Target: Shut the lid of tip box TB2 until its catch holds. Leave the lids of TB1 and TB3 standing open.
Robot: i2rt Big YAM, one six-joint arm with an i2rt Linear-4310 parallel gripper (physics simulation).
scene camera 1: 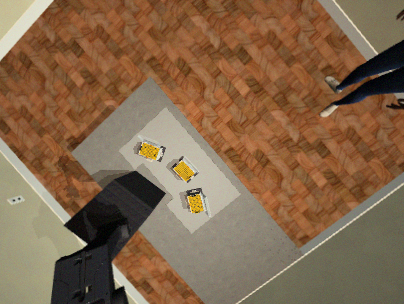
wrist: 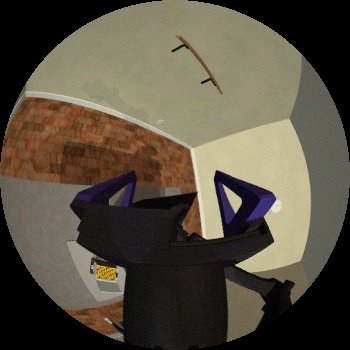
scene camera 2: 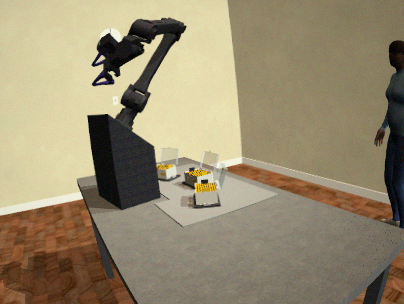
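Pixels of known places: gripper, fingertip midpoint: [wrist: 174, 174] [scene camera 2: 92, 75]; arm's base at its link origin: [scene camera 2: 120, 127].
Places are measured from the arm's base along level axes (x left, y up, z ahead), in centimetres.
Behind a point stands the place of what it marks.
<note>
Three tip boxes with yellow tips stand apart on the light mat, their clear lids open. One box [scene camera 1: 150, 151] [scene camera 2: 166, 172] @[y -28.1, x 19.4, z 22.8 cm] is at the far end, one box [scene camera 1: 185, 170] [scene camera 2: 198, 177] @[y -27.0, x -2.6, z 32.4 cm] is in the middle, and one box [scene camera 1: 195, 202] [scene camera 2: 206, 195] @[y -28.1, x -23.9, z 27.7 cm] is nearest scene camera 2. No label is readable, so I cannot tell which is TB2. A tip box [wrist: 106, 272] @[y -26.7, x -18.1, z 29.4 cm] also shows at the lower left of the wrist view. My gripper [scene camera 2: 93, 75] @[y 22.5, x -22.7, z -10.5 cm] [wrist: 174, 174] @[y 22.5, x -22.7, z -10.5 cm] is open and empty, high above the table and away from the boxes, pointing toward the walls.
The light mat [scene camera 1: 170, 125] @[y -32.6, x 34.3, z 42.0 cm] [scene camera 2: 240, 202] @[y -32.6, x -28.3, z 40.2 cm] lies on the grey table [scene camera 1: 240, 255] @[y -32.9, x -68.3, z 34.6 cm] [scene camera 2: 300, 235] @[y -32.9, x -65.0, z 42.5 cm]. The arm's dark pedestal [scene camera 2: 125, 170] @[y -16.6, x -8.8, z -0.8 cm] stands at the table's side, left of the boxes in scene camera 2. A person [scene camera 2: 394, 120] stands beyond the table. A wall shelf [wrist: 201, 62] shows in the wrist view.
</note>
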